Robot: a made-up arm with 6 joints.
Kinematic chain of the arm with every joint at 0, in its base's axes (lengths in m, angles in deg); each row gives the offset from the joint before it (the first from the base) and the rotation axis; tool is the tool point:
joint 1: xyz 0 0 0.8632 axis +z
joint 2: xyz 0.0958 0 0 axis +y
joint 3: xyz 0 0 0.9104 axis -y
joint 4: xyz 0 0 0.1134 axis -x
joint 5: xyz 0.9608 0 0 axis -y
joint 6: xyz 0.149 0 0 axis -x
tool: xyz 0 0 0
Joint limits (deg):
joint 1: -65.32..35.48
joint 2: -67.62..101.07
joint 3: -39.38..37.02
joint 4: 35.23..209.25
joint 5: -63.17..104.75
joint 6: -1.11..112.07
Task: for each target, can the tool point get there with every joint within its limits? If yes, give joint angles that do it. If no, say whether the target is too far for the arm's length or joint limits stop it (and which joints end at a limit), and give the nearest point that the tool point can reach.
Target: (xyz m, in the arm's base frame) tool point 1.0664 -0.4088 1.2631
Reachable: yes | joints -25.71 9.09 -21.04 134.91 63.36 57.97
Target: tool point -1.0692 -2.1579 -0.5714
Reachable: no: too far | nearest point 0.4585 -1.3161 -0.2666 | short by 1.771 m
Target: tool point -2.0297 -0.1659 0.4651
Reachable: no: joint limits stop it (at a limit: joint 2, joint 3, joint 4, joint 5) | nearest point -1.2017 -0.0982 2.0443 | short by 1.784 m
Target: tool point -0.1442 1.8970 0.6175
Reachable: no: joint limits stop it (at a limit: joint 1) | nearest point 0.7145 0.6923 0.6175 | short by 1.479 m
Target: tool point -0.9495 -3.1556 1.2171
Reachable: no: too far | nearest point 0.6617 -1.7553 1.1277 | short by 2.137 m
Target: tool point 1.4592 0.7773 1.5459
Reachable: yes | joints 27.70 32.71 27.64 174.44 43.57 19.08
